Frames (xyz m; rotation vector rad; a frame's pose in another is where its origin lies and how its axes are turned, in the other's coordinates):
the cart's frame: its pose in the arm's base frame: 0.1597 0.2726 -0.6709 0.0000 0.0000 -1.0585
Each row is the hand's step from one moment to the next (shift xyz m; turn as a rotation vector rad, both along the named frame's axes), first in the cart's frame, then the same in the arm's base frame.
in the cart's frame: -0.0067 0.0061 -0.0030 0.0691 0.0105 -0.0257
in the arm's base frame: 0.0020 0.0088 -0.0030 0.0430 -0.0551 -0.0257
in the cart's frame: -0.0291 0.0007 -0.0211 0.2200 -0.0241 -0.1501
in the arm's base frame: -0.0137 0.0257 -0.0211 0.0868 -0.2036 -0.1501
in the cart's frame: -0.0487 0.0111 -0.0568 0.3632 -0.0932 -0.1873
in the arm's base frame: -0.0142 0.0479 -0.0568 0.0968 -0.3623 -0.1873
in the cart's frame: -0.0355 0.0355 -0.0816 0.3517 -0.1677 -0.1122
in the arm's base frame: 0.0135 0.0483 -0.0816 0.0262 -0.3888 -0.1122
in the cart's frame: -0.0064 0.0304 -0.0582 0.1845 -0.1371 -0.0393
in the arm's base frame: 0.0234 0.0205 -0.0582 -0.0291 -0.2280 -0.0393
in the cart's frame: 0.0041 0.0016 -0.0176 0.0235 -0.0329 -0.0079
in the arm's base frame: 0.0034 -0.0028 -0.0176 -0.0172 -0.0366 -0.0079
